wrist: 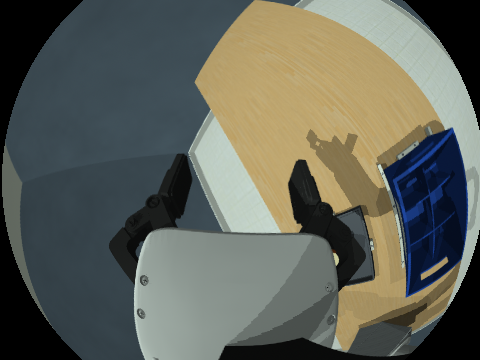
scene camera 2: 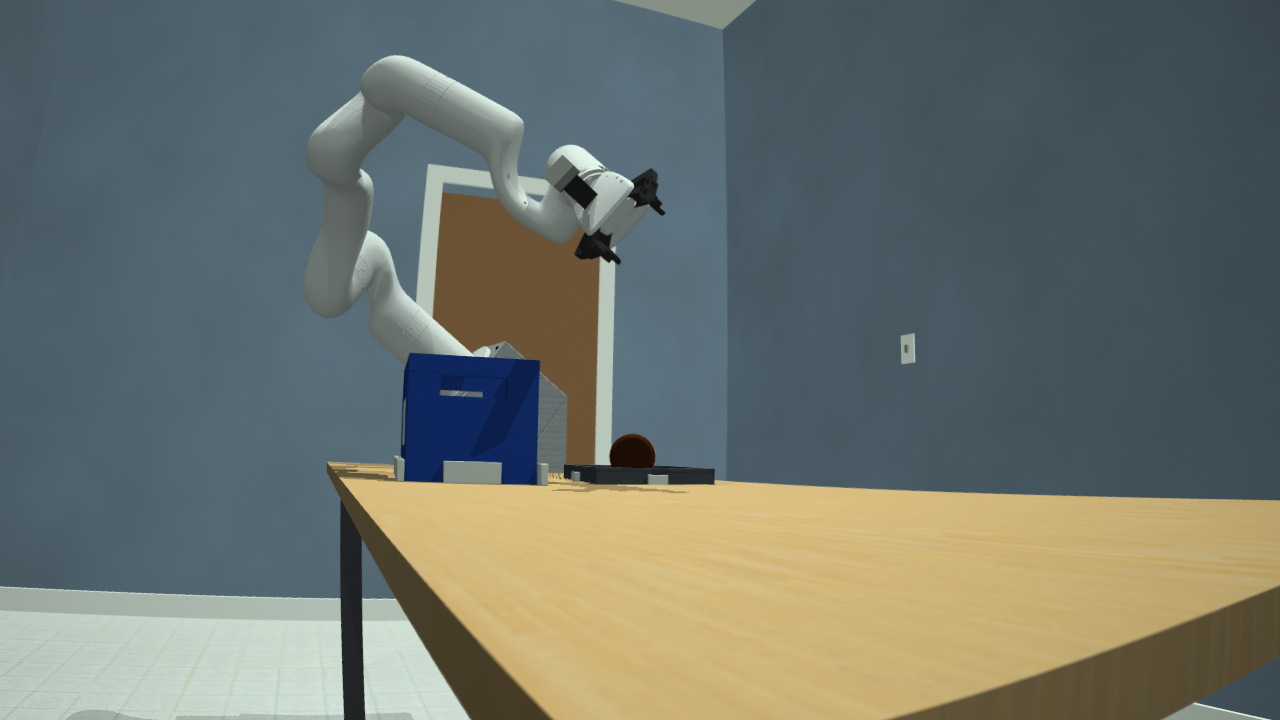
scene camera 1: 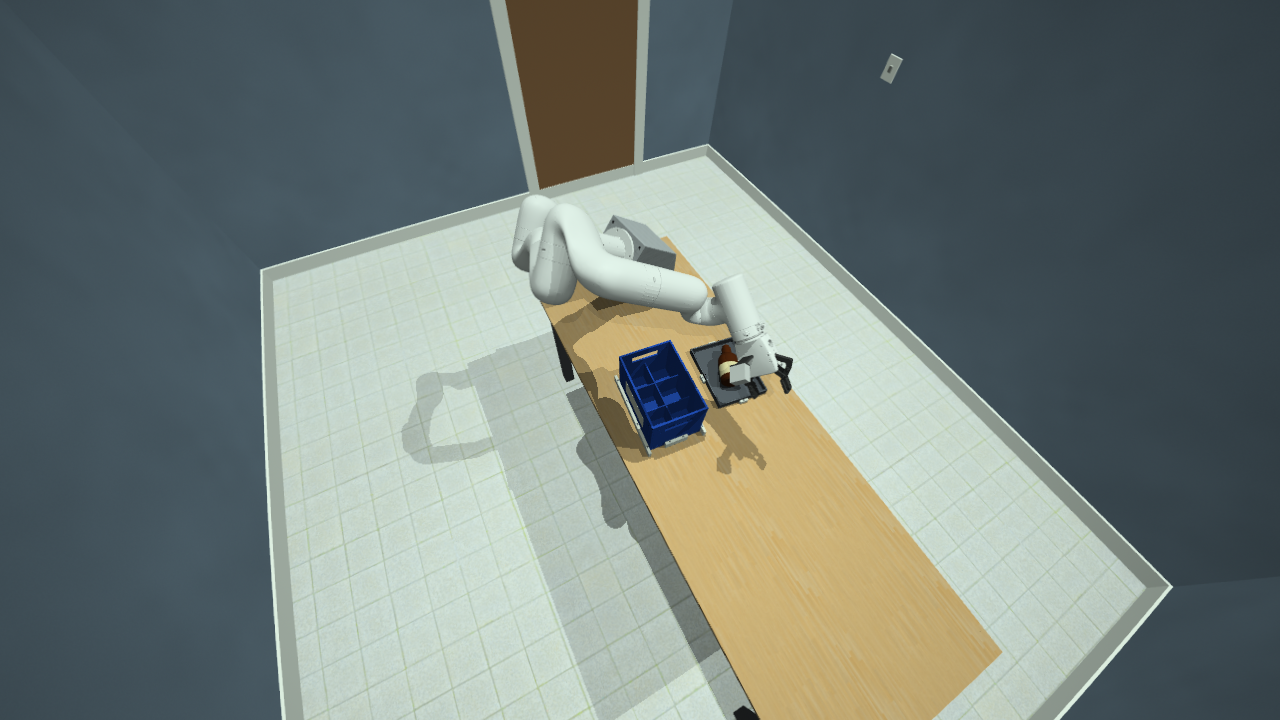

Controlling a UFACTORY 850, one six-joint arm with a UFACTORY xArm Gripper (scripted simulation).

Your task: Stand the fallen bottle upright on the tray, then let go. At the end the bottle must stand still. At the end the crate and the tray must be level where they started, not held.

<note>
In view: my gripper (scene camera 2: 635, 233), a brown bottle (scene camera 2: 632, 450), a dark tray (scene camera 2: 593, 474) and a blue crate (scene camera 2: 438, 428).
The dark tray is seen too in the wrist view (wrist: 354, 219) and in scene camera 1 (scene camera 1: 707, 356). The blue crate shows as well in scene camera 1 (scene camera 1: 661, 392). My gripper shows as well in scene camera 1 (scene camera 1: 772, 394).
</note>
